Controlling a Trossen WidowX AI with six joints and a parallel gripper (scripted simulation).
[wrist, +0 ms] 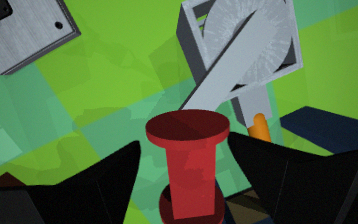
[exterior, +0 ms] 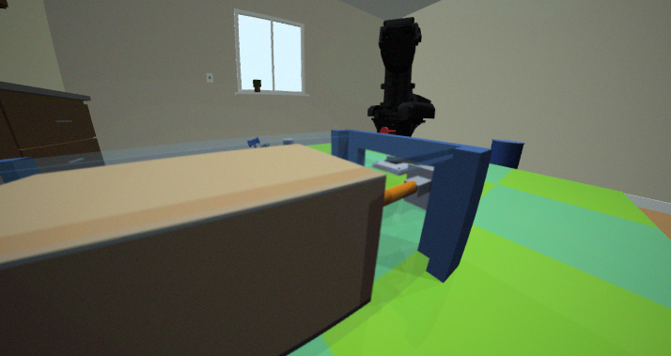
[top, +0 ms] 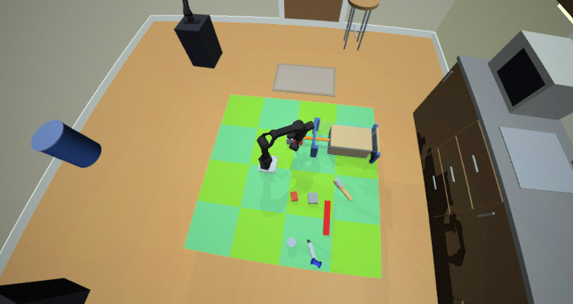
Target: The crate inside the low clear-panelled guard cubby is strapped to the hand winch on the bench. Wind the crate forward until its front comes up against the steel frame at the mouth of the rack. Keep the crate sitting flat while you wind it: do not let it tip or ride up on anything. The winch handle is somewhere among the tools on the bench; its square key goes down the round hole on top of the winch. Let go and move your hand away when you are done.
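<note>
My gripper tip is now 2 cm below the red knob. From my gripper tip the other things lie so: blue steel frame (10 cm ahead, 10 cm to the left, 1 cm below); then grey winch (7 cm behind, 7 cm to the left, 9 cm below); then red-knobbed crank handle (2 cm behind, 3 cm to the left, 1 cm below).
</note>
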